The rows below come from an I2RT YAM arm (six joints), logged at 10 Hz.
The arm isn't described. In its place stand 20 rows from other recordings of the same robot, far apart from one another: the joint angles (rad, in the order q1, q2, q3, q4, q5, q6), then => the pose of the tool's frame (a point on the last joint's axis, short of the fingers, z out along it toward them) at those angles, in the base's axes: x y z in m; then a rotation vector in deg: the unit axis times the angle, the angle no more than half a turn.
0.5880, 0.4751, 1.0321, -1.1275, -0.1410, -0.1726 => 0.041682, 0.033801, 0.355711, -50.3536, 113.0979, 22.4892
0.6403, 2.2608, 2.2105, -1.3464, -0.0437, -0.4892 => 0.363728, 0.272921, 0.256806, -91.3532, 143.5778, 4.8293
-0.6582, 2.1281, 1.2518, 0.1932, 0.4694, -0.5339 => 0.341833, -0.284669, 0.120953, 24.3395, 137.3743, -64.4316
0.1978, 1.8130, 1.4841, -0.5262, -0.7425, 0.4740 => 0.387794, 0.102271, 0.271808, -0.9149, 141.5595, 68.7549
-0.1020, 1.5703, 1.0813, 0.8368, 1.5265, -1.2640 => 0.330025, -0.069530, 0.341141, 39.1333, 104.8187, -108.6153
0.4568, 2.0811, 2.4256, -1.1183, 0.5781, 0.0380 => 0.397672, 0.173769, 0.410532, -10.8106, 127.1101, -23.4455
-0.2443, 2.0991, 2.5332, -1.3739, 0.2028, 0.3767 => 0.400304, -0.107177, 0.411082, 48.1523, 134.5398, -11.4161
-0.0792, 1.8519, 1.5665, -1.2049, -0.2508, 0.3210 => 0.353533, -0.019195, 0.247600, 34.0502, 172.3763, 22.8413
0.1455, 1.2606, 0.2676, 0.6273, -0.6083, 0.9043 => 0.214604, 0.052009, 0.155535, 19.8640, 118.0217, 72.1040
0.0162, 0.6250, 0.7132, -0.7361, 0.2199, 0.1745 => 0.131482, -0.005636, 0.283688, 16.8695, 125.1475, -7.8872
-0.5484, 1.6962, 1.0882, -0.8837, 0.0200, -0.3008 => 0.253117, -0.155465, 0.175475, 21.8377, 174.9281, -4.4799
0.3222, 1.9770, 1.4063, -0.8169, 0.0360, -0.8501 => 0.363565, 0.120020, 0.166413, -93.9472, 141.9969, -7.0392
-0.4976, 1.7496, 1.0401, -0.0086, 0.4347, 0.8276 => 0.319696, -0.190717, 0.189275, 88.2134, 92.3353, -18.1998
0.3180, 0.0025, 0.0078, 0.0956, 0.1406, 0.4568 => 0.105446, 0.029458, 0.186463, 12.5403, 84.6060, 30.0809
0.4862, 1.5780, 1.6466, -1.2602, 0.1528, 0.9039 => 0.270091, 0.136619, 0.352718, 34.9148, 153.5807, 10.0959
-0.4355, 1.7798, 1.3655, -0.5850, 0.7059, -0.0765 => 0.332867, -0.180353, 0.243028, 41.7307, 141.2303, -63.0684
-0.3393, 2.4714, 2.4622, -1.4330, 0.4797, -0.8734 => 0.452804, -0.177240, 0.230515, 41.2215, -160.5621, 39.3907
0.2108, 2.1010, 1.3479, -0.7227, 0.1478, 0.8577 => 0.376250, 0.075149, 0.108754, 54.8836, 161.8309, -6.7523
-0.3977, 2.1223, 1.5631, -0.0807, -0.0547, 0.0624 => 0.448558, -0.186321, 0.193835, 27.2071, 123.8099, -7.2040
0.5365, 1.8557, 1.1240, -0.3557, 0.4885, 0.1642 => 0.322760, 0.172502, 0.154454, -17.8791, 142.5306, -21.4313
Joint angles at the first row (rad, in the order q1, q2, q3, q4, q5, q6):
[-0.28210 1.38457 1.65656 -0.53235 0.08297 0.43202]
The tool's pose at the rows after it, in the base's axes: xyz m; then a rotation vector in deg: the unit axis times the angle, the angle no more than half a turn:
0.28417, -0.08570, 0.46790, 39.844, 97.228, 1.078
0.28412, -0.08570, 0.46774, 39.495, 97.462, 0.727
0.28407, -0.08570, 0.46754, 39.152, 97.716, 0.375
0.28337, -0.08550, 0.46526, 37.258, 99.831, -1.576
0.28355, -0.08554, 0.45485, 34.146, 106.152, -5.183
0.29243, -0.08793, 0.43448, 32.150, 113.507, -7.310
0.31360, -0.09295, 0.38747, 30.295, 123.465, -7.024
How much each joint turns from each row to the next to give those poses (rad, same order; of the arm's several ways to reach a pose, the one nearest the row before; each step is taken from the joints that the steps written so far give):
[0.00000 0.00036 -0.00003 -0.00342 0.00724 -0.00534]
[0.00000 -0.00001 -0.00001 -0.00152 0.00039 -0.00802]
[0.00000 0.00003 0.00003 -0.00190 0.00038 -0.00801]
[-0.00001 0.00001 0.00040 -0.02293 -0.00001 -0.04616]
[-0.00001 0.00838 -0.00039 -0.07705 -0.00038 -0.08583]
[0.00000 0.03356 -0.01414 -0.06407 -0.00496 -0.06028]
[0.00001 0.06563 -0.08085 -0.01221 -0.03013 -0.04690]

